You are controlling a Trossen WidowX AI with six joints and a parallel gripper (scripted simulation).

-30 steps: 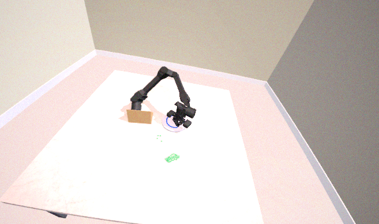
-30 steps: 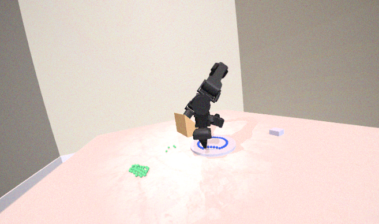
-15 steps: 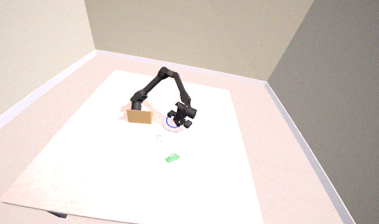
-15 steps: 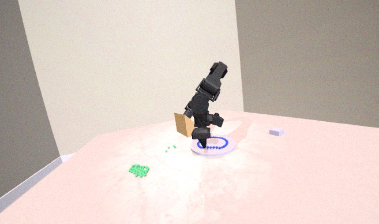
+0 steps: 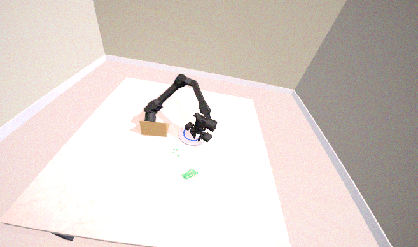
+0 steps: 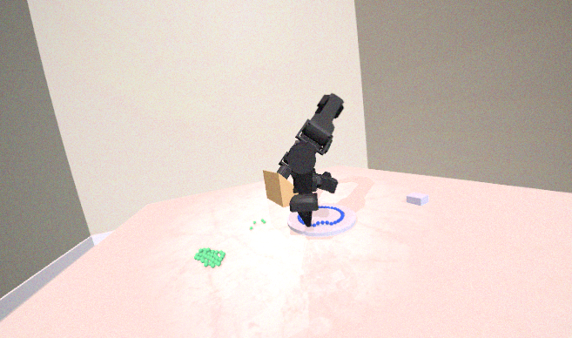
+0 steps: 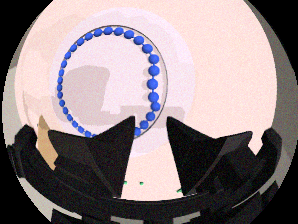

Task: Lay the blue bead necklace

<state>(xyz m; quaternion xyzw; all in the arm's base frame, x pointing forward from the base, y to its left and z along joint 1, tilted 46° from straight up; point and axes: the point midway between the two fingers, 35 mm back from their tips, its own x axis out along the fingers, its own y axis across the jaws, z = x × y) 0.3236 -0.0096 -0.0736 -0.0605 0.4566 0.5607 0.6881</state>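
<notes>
Right now the round white bead board is 30 mm behind my gripper tip, 60 mm to the left of it and 10 mm below it. Round my gripper tip: small grey block: 80 mm ahead, 350 mm to the left.
</notes>
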